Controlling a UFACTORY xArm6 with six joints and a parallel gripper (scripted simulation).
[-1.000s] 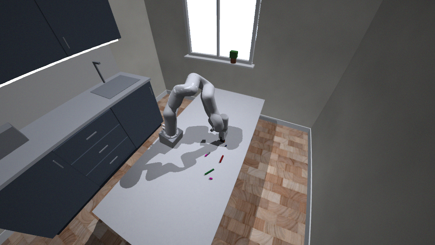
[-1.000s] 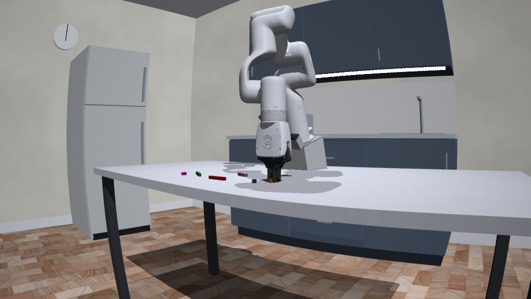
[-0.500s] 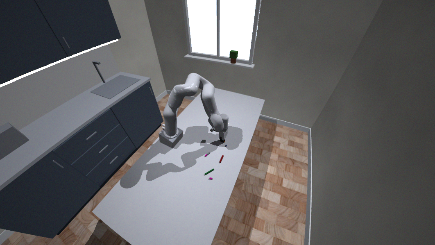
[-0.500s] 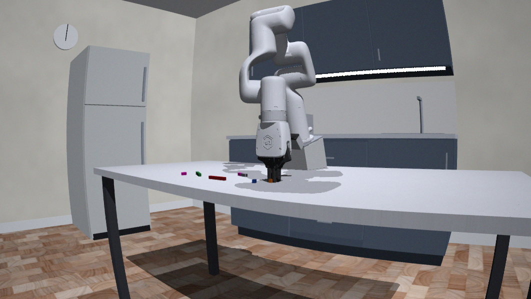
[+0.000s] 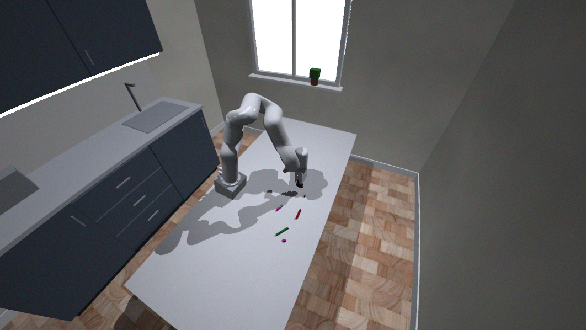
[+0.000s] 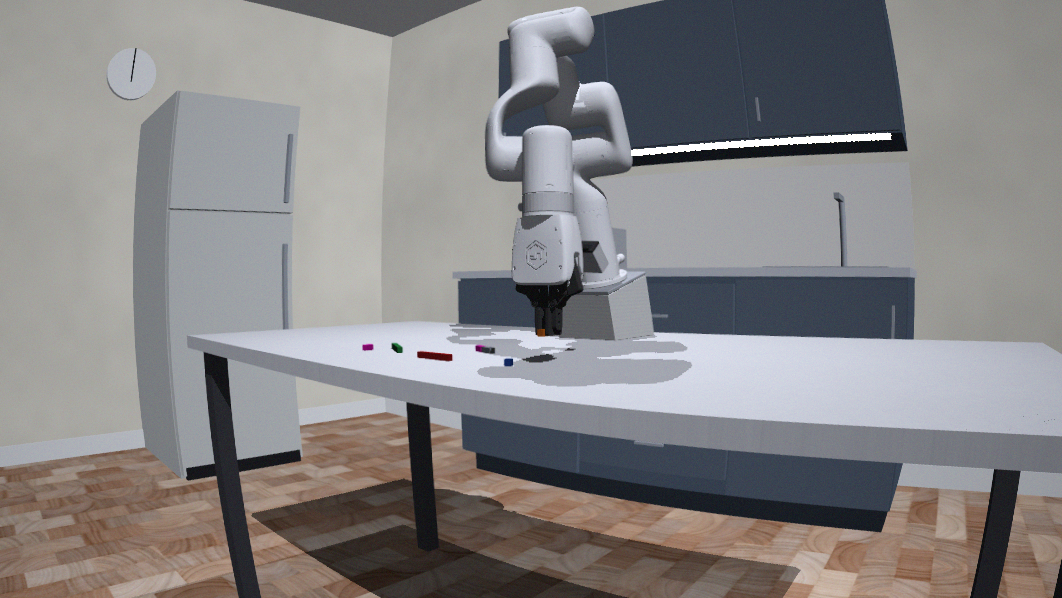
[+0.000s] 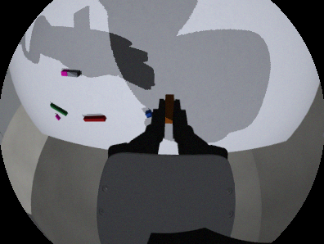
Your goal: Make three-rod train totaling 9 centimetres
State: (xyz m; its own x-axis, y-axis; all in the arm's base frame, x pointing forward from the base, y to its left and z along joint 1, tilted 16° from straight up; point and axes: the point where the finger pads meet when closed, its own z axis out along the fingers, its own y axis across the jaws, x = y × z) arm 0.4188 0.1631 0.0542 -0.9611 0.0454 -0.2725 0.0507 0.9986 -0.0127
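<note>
Now: hand 17 cm to the left of the grey rod, 7 cm past it and 6 cm above it. From my hand the other things lie so: red rod 18 cm to the right, 6 cm below, 5 cm ahead; then small blue rod 6 cm below, 4 cm to the right, 4 cm ahead; then orange rod 2 cm below.
</note>
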